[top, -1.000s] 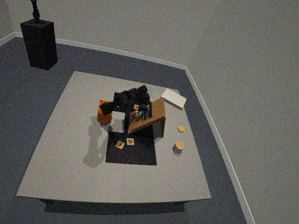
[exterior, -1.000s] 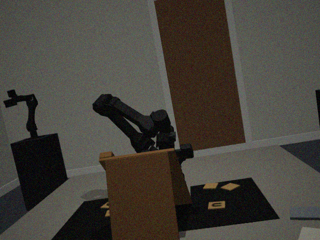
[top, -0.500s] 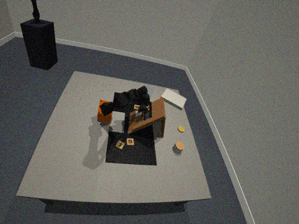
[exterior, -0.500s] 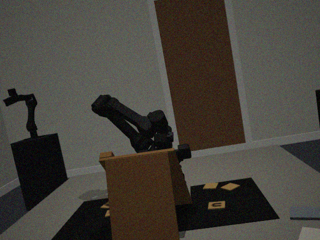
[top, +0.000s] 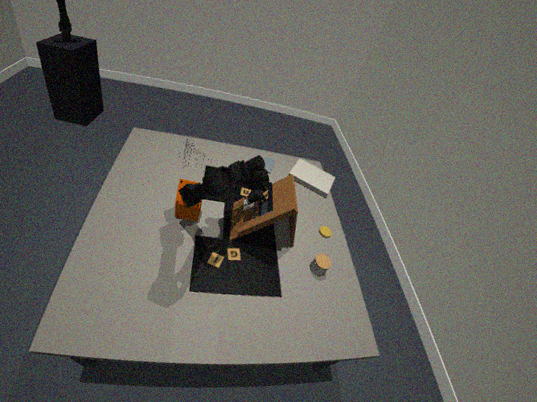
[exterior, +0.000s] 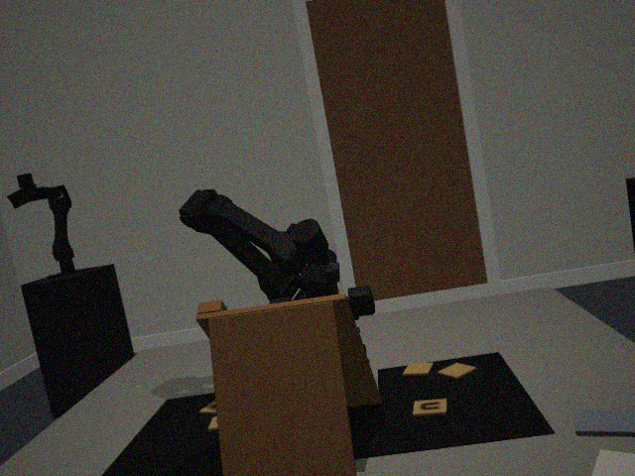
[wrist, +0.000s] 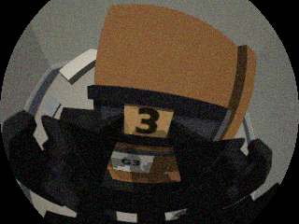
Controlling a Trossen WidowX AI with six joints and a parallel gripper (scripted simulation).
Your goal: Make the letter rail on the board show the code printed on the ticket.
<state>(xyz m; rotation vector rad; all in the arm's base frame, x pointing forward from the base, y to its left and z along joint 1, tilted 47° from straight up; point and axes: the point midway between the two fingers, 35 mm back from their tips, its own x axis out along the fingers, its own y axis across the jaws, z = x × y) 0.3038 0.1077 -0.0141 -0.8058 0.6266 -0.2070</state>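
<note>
Right now the white ticket is 8 cm below my gripper tip, 6 cm behind it and 1 cm to the left of it. Also, from my gripper tip: yellow disc 39 cm ahead, 16 cm below, 1 cm to the left; then black mat 16 cm below, 13 cm behind, 6 cm to the right; then grey-blue card 46 cm to the left, 16 cm below, 3 cm ahead.
</note>
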